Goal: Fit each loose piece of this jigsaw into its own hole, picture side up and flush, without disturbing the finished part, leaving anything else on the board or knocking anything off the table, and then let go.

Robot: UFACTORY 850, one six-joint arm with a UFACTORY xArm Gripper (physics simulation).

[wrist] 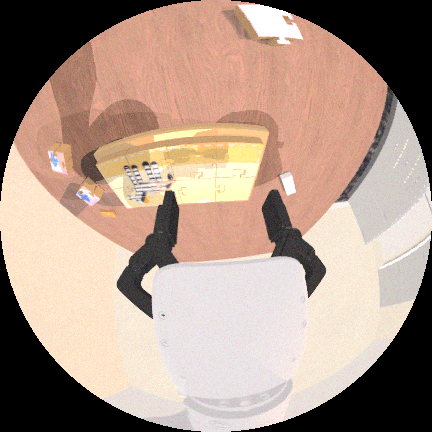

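Observation:
The jigsaw board (pixel 259 135) lies on the table beyond my fingers, tilted in the wide wrist view. It has yellow and cream pieces with fine seams and a striped figure at its left. I cannot make out an open hole. A thick white-topped jigsaw piece (pixel 267 21) with a knob and a notch lies apart from the board, at the top right; its picture cannot be made out. Two small picture-topped pieces (pixel 59 159) (pixel 90 193) lie left of the board. My gripper (pixel 222 197) is open and empty, its fingertips over or near the board's near edge; the height is hard to tell.
A small white block (pixel 287 183) lies right of the board, near my right finger. A small orange block (pixel 108 213) lies near the table's left edge. The wooden table (pixel 165 65) stretches beyond the board. A grey unit (pixel 380 200) stands past the table's right edge.

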